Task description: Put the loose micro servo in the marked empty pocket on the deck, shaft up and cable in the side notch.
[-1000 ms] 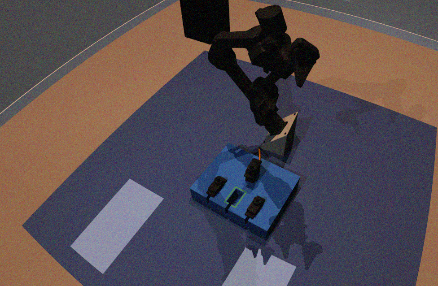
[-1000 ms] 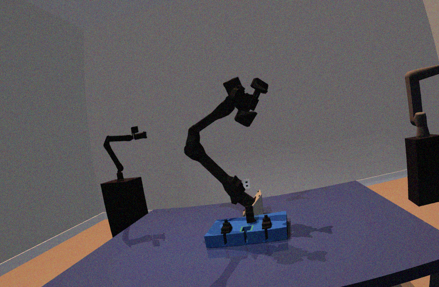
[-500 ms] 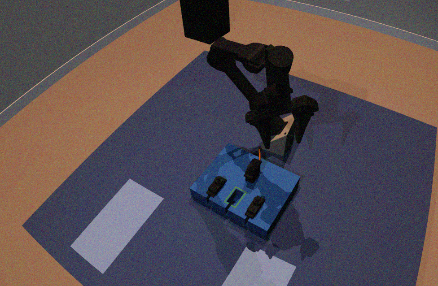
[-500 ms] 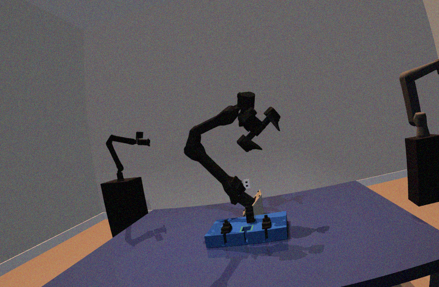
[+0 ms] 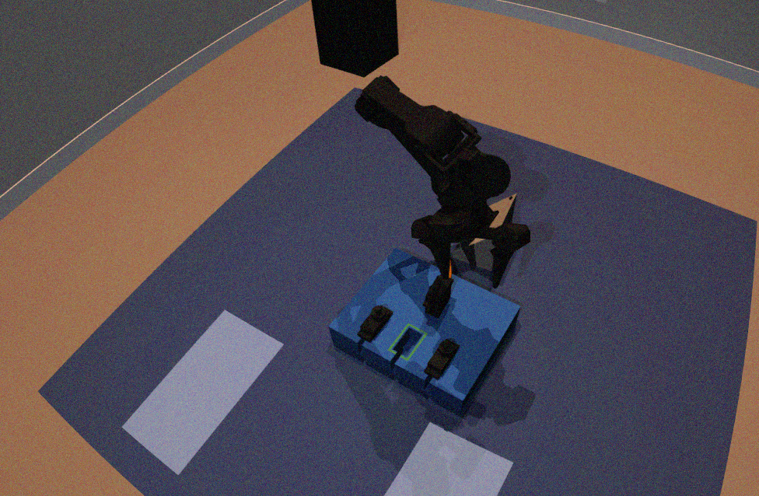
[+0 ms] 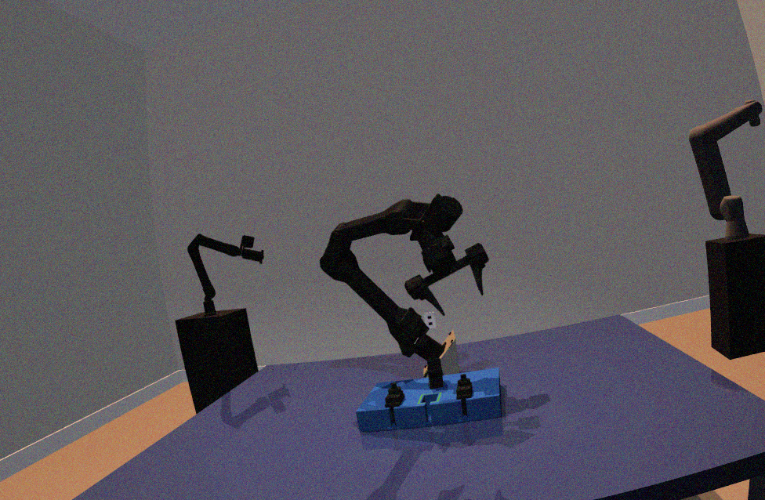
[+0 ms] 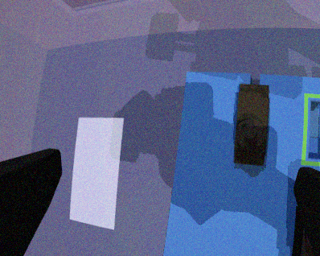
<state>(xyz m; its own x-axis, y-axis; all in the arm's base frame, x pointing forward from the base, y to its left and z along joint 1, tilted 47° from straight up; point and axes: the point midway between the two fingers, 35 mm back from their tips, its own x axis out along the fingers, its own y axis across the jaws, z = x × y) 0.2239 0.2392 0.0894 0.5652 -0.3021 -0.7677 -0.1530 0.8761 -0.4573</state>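
The blue deck lies 21 cm below my gripper tip, 9 cm to the right of it and 5 cm behind it.
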